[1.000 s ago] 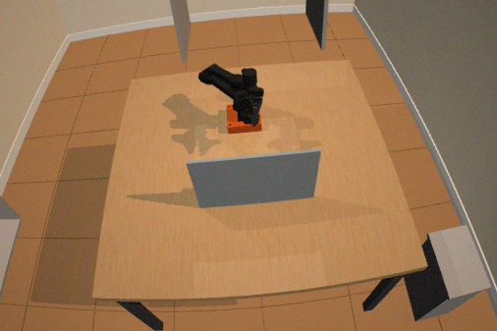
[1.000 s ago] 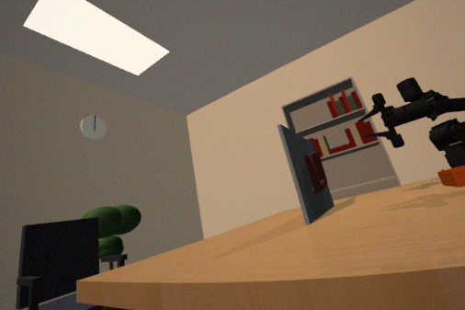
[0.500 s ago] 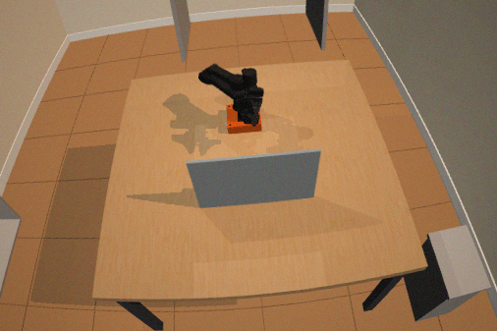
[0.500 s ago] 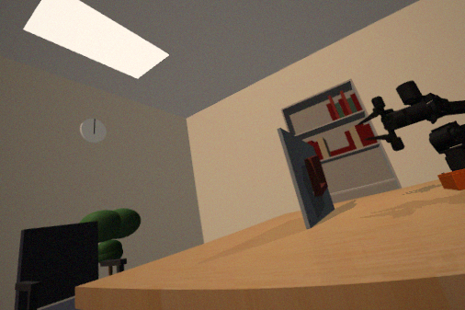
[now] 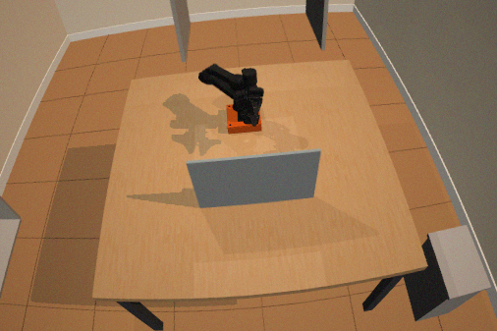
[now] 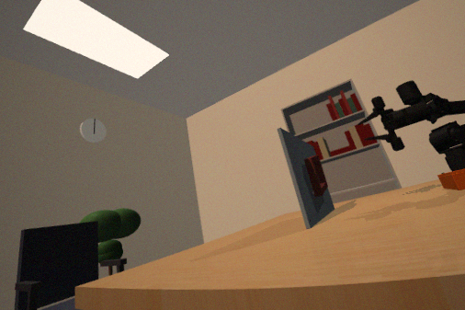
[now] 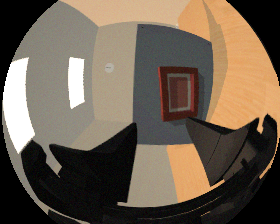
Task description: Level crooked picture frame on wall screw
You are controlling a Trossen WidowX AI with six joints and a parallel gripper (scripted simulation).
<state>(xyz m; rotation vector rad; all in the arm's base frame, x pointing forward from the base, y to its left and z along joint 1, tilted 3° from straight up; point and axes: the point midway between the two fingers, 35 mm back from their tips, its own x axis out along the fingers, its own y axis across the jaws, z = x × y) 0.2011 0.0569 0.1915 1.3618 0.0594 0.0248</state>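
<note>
Now: gripper tip 20 cm short of the dark red picture frame and 9 cm above it. Also, from my gripper tip: grey wall panel (21 cm ahead, 1 cm to the right, 10 cm below).
</note>
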